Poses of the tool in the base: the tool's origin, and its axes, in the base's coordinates. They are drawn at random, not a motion.
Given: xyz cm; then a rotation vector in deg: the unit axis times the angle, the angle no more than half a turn.
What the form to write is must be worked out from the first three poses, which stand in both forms.
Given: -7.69, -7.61, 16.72, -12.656, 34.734, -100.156
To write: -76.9, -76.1, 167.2, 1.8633, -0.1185, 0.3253, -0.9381
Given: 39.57, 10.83, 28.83, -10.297, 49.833, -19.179
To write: 395.7, 108.3, 288.3, 0.9491, -0.1894, 0.9164, -0.3527
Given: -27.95, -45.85, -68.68, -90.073, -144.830, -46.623
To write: -279.5, -458.5, -686.8, 3.0860, -0.5094, -0.8191, -0.2637
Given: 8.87, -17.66, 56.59, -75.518, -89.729, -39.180
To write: 88.7, -176.6, 565.9, 2.1581, -0.6107, -0.7257, -0.3169
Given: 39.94, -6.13, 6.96, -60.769, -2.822, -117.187
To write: 399.4, -61.3, 69.6, 2.3045, -0.4602, -0.0214, -0.8875
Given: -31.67, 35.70, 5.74, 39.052, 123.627, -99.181
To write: -316.7, 357.0, 57.4, 2.8490, 0.2392, 0.7574, -0.6076
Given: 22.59, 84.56, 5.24, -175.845, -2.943, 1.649
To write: 225.9, 845.6, 52.4, 3.0696, -0.9998, -0.0167, 0.0094
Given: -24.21, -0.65, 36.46, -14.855, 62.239, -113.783
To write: -242.1, -6.5, 364.6, 2.2784, -0.1138, 0.4768, -0.8716
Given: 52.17, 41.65, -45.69, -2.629, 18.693, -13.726
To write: 521.7, 416.5, -456.9, 0.4074, -0.1126, 0.8009, -0.5881
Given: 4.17, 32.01, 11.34, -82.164, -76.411, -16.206
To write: 41.7, 320.1, 113.4, 1.9786, -0.7248, -0.6740, -0.1430
